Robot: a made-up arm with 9 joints. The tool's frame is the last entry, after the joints.
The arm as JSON. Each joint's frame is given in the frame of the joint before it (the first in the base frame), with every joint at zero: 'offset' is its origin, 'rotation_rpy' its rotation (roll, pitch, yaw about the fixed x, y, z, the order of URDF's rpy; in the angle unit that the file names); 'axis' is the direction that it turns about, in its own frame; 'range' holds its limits. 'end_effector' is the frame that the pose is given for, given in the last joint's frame.
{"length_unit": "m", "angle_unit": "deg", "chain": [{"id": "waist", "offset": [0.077, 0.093, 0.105], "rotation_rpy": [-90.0, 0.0, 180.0], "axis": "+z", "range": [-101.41, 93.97]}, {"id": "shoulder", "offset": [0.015, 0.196, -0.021], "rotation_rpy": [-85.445, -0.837, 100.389], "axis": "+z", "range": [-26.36, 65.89]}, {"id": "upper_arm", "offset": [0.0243, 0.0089, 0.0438], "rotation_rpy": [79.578, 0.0, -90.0], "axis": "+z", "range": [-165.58, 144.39]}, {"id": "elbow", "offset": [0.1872, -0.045, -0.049], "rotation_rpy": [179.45, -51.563, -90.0], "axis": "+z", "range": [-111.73, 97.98]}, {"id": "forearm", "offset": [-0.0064, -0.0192, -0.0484], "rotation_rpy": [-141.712, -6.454, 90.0], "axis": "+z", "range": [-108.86, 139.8]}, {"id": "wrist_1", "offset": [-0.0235, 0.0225, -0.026], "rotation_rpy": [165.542, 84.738, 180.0], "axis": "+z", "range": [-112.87, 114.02]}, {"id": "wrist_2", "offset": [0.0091, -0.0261, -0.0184], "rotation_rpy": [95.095, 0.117, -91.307], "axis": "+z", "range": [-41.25, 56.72]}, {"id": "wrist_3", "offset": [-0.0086, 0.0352, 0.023], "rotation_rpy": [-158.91, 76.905, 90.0], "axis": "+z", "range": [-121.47, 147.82]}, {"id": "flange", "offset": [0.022, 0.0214, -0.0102], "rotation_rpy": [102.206, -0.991, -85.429], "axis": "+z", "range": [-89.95, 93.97]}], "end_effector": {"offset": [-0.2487, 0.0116, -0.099], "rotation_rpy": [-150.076, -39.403, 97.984]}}
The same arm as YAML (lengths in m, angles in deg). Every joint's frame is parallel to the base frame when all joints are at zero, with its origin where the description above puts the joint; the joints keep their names.
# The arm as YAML. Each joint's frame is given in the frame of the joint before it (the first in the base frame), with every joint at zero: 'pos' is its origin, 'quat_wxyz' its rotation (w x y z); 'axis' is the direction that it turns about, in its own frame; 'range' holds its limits. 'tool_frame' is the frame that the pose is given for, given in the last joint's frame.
length_unit: m
angle_unit: deg
joints:
  - joint: waist
    pos: [0.077, 0.093, 0.105]
    quat_wxyz: [1.0, 0.0, 0.0, 0.0]
    axis: [0.0, -1.0, 0.0]
    range: [-101.41, 93.97]
  - joint: shoulder
    pos: [-0.015, 0.021, -0.196]
    quat_wxyz: [1.0, 0.0, 0.0, 0.0]
    axis: [0.980292, -0.079399, 0.180898]
    range: [-26.36, 65.89]
  - joint: upper_arm
    pos: [0.048, 0.005, -0.016]
    quat_wxyz: [1.0, 0.0, 0.0, 0.0]
    axis: [0.0, 0.0, 1.0]
    range: [-165.58, 144.39]
  - joint: elbow
    pos: [-0.06, -0.183, -0.049]
    quat_wxyz: [1.0, 0.0, 0.0, 0.0]
    axis: [-0.779927, 0.072803, -0.621622]
    range: [-111.73, 97.98]
  - joint: forearm
    pos: [0.04, -0.023, 0.025]
    quat_wxyz: [1.0, 0.0, 0.0, 0.0]
    axis: [1.0, 0.0, 0.0]
    range: [-108.86, 139.8]
  - joint: wrist_1
    pos: [-0.026, -0.022, 0.024]
    quat_wxyz: [1.0, 0.0, 0.0, 0.0]
    axis: [-0.088804, 0.978241, 0.187508]
    range: [-112.87, 114.02]
  - joint: wrist_2
    pos: [-0.008, -0.014, -0.029]
    quat_wxyz: [1.0, 0.0, 0.0, 0.0]
    axis: [1.0, 0.0, 0.0]
    range: [-41.25, 56.72]
  - joint: wrist_3
    pos: [0.023, 0.033, 0.015]
    quat_wxyz: [1.0, 0.0, 0.0, 0.0]
    axis: [-0.211393, -0.959869, 0.184294]
    range: [-121.47, 147.82]
  - joint: flange
    pos: [-0.021, 0.011, -0.022]
    quat_wxyz: [1.0, 0.0, 0.0, 0.0]
    axis: [1.0, 0.0, 0.0]
    range: [-89.95, 93.97]
tool_frame:
  pos: [-0.099, -0.054, -0.243]
  quat_wxyz: [0.46528, 0.775178, -0.37339, -0.207831]

